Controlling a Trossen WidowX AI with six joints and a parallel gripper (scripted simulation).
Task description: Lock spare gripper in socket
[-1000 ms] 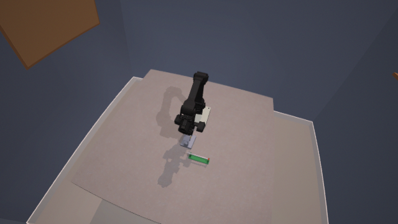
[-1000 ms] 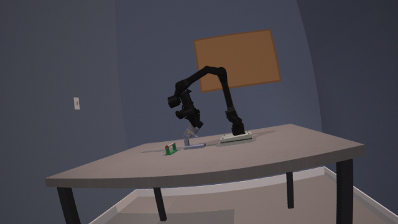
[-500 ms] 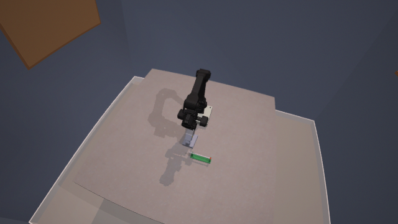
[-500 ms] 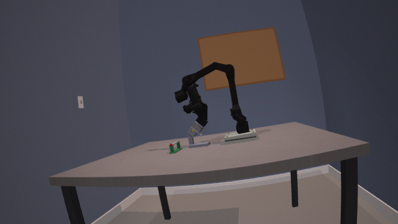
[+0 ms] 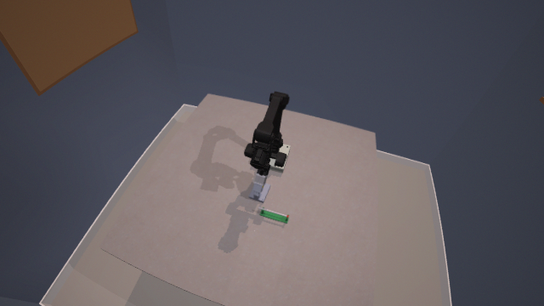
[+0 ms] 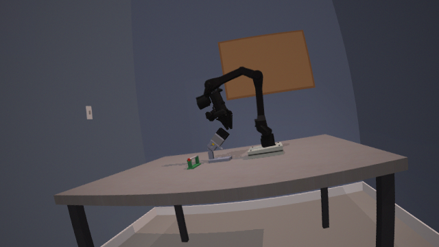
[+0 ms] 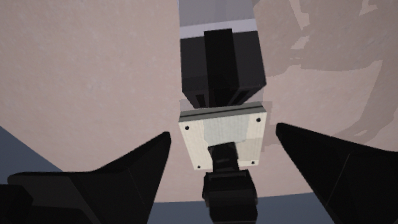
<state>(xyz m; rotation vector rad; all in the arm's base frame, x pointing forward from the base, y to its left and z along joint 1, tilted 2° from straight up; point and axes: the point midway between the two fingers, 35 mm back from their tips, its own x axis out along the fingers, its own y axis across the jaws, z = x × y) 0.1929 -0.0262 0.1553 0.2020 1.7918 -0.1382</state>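
Now: gripper tip 20 cm short of the green cradle, 14 cm above it and 8 cm to the right of it. Also, from my gripper tip: mount block 10 cm below, 9 cm ahead, 2 cm to the right; spare gripper 7 cm ahead, 4 cm below, 1 cm to the right.
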